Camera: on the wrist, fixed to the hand. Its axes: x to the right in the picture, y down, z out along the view.
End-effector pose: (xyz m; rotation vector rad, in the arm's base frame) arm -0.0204 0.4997 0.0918 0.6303 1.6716 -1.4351
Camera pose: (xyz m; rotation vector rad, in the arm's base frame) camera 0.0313 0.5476 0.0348 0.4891 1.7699 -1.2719
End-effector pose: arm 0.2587 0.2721 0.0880 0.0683 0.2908 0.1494
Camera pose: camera 0.2505 0.3582 0.0609 -0.1205 0.2485 0.1585
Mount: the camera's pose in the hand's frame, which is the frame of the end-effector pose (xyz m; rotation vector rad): 0.0133 0.0837 -0.0322 -0.1902 -0.0275 -0.0170
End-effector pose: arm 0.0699 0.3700 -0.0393 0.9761 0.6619 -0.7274
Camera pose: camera 0.1385 0.4267 -0.0219 0.7856 0.7027 -0.6785
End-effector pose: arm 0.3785 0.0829 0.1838 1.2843 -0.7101 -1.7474
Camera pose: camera 0.4316 0.0312 0.2359 1.1418 -0.5353 -1.8028
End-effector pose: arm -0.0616 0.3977 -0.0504 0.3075 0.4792 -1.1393
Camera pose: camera 0.0131 0.4352 -0.0855 0.1225 0.5624 -1.1039
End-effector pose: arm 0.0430 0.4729 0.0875 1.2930 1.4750 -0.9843
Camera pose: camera 0.1214 0.5182 0.0833 1.1278 1.5215 -0.8471
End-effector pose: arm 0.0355 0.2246 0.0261 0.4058 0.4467 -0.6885
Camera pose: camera 0.0933 0.2925 0.0099 0.2131 0.4855 -0.6609
